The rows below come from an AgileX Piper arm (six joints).
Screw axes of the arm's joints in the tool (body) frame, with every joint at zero. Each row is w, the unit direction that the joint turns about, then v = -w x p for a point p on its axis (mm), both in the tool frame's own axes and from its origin. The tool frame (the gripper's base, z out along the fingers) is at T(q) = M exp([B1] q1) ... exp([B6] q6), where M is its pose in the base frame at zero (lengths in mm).
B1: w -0.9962 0 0.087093 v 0 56.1 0
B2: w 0 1 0 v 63.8 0 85
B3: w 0 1 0 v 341.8 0 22
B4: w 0 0 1 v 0 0 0
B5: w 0 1 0 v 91 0 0
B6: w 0 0 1 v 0 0 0
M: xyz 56.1 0 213.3 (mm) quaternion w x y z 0.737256 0 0.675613 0
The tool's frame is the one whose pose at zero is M.
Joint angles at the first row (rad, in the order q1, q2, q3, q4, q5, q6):
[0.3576, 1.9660, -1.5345, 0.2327, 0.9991, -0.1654]
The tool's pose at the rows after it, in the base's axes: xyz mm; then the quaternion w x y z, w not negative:
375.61 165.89 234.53 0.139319 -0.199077 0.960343 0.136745
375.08 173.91 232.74 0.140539 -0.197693 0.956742 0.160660
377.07 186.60 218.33 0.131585 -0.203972 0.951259 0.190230
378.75 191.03 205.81 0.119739 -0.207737 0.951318 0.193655
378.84 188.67 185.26 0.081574 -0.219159 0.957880 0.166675
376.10 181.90 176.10 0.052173 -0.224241 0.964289 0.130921
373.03 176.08 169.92 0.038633 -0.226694 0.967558 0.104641
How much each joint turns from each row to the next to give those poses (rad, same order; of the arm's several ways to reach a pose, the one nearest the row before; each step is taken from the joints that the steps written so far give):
[0.0094, -0.0335, -0.0031, 0.0409, -0.0448, -0.0004]
[0.0094, 0.0082, 0.0000, 0.0572, -0.0155, -0.0193]
[0.0142, 0.0410, 0.0000, 0.0828, -0.0239, -0.0519]
[0.0059, 0.0310, 0.0000, 0.0163, -0.0057, -0.0164]
[0.0021, 0.0436, -0.0001, -0.0580, 0.0377, 0.0124]
[0.0000, 0.0120, 0.0071, -0.0831, 0.0424, 0.0391]
[0.0000, 0.0000, 0.0206, -0.0583, 0.0098, 0.0249]

